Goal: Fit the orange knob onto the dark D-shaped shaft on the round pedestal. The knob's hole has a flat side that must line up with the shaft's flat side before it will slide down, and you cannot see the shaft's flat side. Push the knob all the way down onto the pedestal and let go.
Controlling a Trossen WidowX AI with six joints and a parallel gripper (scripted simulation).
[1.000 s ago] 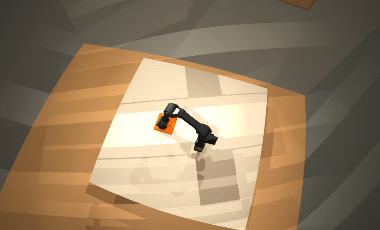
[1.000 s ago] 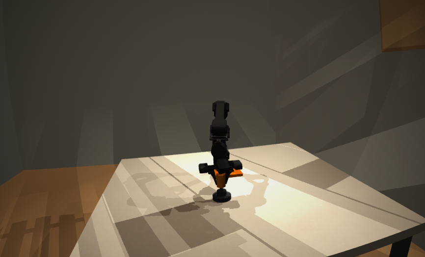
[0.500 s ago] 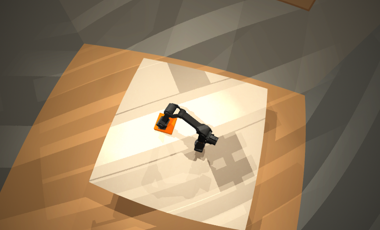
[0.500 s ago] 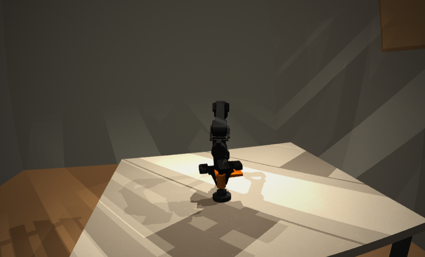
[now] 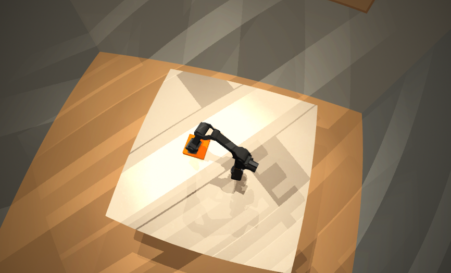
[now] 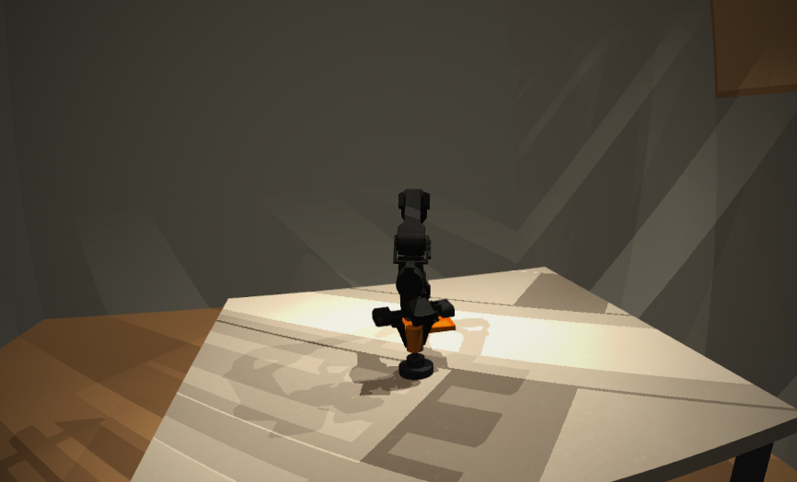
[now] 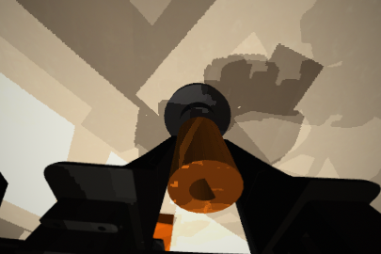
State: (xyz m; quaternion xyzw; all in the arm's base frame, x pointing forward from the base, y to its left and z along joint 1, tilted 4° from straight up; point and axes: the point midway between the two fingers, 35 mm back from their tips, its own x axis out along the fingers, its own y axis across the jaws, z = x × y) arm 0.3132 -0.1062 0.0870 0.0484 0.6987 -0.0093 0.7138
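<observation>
The orange knob lies 2 cm above my gripper tip. Also, from my gripper tip: dark round pedestal 4 cm below.
</observation>
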